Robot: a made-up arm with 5 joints. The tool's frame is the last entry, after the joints.
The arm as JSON. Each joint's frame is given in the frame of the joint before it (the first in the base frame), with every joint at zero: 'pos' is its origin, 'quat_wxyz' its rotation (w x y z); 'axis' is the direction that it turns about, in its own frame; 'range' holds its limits. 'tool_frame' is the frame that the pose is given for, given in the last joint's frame.
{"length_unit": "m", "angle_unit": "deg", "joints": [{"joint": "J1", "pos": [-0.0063, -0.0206, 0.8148], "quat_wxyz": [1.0, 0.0, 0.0, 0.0], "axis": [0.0, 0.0, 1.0], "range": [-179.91, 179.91]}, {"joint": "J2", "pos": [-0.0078, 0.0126, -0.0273], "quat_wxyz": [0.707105, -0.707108, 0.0, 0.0], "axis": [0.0, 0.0, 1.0], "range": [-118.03, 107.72]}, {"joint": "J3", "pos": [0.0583, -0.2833, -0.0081], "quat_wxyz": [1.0, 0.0, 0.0, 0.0], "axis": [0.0, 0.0, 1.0], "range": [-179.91, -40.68]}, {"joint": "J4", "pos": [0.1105, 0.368, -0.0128], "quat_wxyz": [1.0, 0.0, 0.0, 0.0], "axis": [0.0, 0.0, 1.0], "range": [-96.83, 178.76]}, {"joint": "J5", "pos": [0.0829, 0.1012, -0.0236], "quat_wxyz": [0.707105, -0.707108, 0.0, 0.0], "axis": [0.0, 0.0, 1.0], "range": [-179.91, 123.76]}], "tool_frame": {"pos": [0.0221, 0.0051, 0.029], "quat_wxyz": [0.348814, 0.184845, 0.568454, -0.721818]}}
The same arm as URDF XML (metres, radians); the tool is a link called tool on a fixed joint. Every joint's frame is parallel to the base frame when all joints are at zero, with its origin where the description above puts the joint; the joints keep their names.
<robot name="arm">
<joint name="J1" type="revolute"><parent link="base"/><child link="link1"/><origin xyz="-0.0063 -0.0206 0.8148" rpy="0.0000 0.0000 0.0000"/><axis xyz="0 0 1"/><limit lower="-3.1400" upper="3.1400"/></joint>
<joint name="J2" type="revolute"><parent link="link1"/><child link="link2"/><origin xyz="-0.0078 0.0126 -0.0273" rpy="0.0000 0.0000 0.0000"/><axis xyz="0 1 0"/><limit lower="-2.0600" upper="1.8801"/></joint>
<joint name="J3" type="revolute"><parent link="link2"/><child link="link3"/><origin xyz="0.0583 -0.0081 0.2833" rpy="0.0000 0.0000 0.0000"/><axis xyz="0 1 0"/><limit lower="-3.1400" upper="-0.7100"/></joint>
<joint name="J4" type="revolute"><parent link="link3"/><child link="link4"/><origin xyz="0.1105 -0.0128 -0.3680" rpy="0.0000 0.0000 0.0000"/><axis xyz="0 1 0"/><limit lower="-1.6900" upper="3.1200"/></joint>
<joint name="J5" type="revolute"><parent link="link4"/><child link="link5"/><origin xyz="0.0829 -0.0236 -0.1012" rpy="0.0000 0.0000 0.0000"/><axis xyz="0 0 -1"/><limit lower="-3.1400" upper="2.1600"/></joint>
<joint name="tool_joint" type="fixed"><parent link="link5"/><child link="tool"/><origin xyz="0.0221 -0.0051 -0.0290" rpy="1.9621 -0.7254 2.7386"/></joint>
<link name="base"/>
<link name="link1"/>
<link name="link2"/>
<link name="link3"/>
<link name="link4"/>
<link name="link5"/>
<link name="tool"/>
</robot>

